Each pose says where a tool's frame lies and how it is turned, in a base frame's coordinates. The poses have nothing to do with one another.
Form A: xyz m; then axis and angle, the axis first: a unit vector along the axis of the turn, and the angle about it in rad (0 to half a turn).
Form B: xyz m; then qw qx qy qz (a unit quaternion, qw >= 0). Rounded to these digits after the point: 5 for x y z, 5 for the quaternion.
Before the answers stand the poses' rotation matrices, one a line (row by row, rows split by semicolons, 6 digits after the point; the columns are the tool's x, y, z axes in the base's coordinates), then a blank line. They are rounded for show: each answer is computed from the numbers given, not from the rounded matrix.
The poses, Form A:
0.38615 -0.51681 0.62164 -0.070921 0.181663 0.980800 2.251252
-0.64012 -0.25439 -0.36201 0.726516 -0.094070 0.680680 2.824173
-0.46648 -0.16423 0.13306 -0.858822 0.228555 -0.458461 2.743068
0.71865 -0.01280 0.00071 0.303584 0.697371 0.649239 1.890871
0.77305 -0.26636 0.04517 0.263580 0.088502 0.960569 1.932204
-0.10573 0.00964 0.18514 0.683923 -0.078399 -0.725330 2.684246
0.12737 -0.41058 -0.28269 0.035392 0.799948 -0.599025 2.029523
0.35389 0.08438 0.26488 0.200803 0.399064 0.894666 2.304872
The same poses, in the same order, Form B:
-0.620953 -0.783352 0.027882; 0.741373 -0.575383 0.345399; -0.254527 0.235148 0.938042
0.079239 -0.345724 0.934985; 0.079179 -0.932788 -0.351622; 0.993706 0.101893 -0.046539
0.495717 -0.199284 0.845311; -0.555104 -0.821253 0.131918; 0.667925 -0.534630 -0.517733
-0.193476 -0.337943 0.921066; 0.894588 0.324705 0.307050; -0.402840 0.883381 0.239497
-0.259551 -0.866941 0.425496; 0.930092 -0.342989 -0.131481; 0.259927 0.361625 0.895358
-0.009799 0.218556 -0.975775; -0.422010 -0.885566 -0.194113; -0.906538 0.409885 0.100910
-0.441000 0.577944 0.686658; -0.496248 0.480469 -0.723110; -0.747835 -0.659644 0.074917
-0.602568 -0.530430 0.596285; 0.798059 -0.403966 0.447116; 0.003715 0.745289 0.666732

0.38615 -0.51681 0.62164 0.43061 -0.06401 0.16396 0.88521
-0.64012 -0.25439 -0.36201 0.15804 0.71739 -0.09289 0.67213
-0.46648 -0.16423 0.13306 0.19795 -0.84183 0.22403 -0.44939
0.71865 -0.01280 0.00071 0.58539 0.24613 0.56539 0.52637
0.77305 -0.26636 0.04517 0.56851 0.21684 0.07281 0.79024
-0.10573 0.00964 0.18514 0.22669 0.66612 -0.07636 -0.70645
0.12737 -0.41058 -0.28269 0.52782 0.03006 0.67944 -0.50878
0.35389 0.08438 0.26488 0.40626 0.18348 0.36465 0.81751

